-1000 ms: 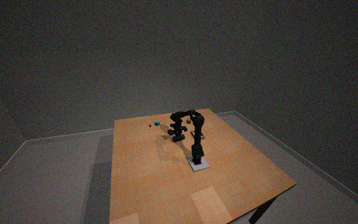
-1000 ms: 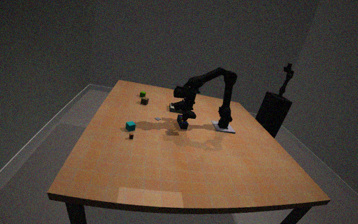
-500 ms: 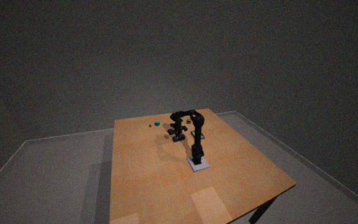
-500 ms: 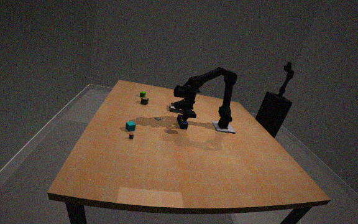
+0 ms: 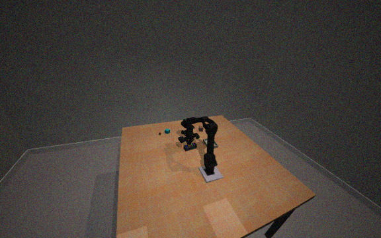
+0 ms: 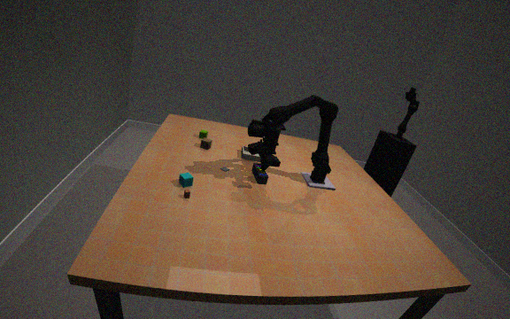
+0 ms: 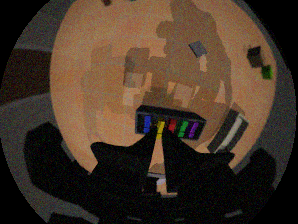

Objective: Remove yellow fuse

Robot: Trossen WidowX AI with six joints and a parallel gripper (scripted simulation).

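Right now the grey tray is 1 cm ahead of my gripper tip, 23 cm to the right of it and 4 cm below it. The rest, counted from my gripper tip: teal cube (31 cm ahead, 13 cm to the left, 3 cm below); small grey piece (16 cm ahead, 4 cm to the right, 4 cm below); yellow fuse (1 cm below).
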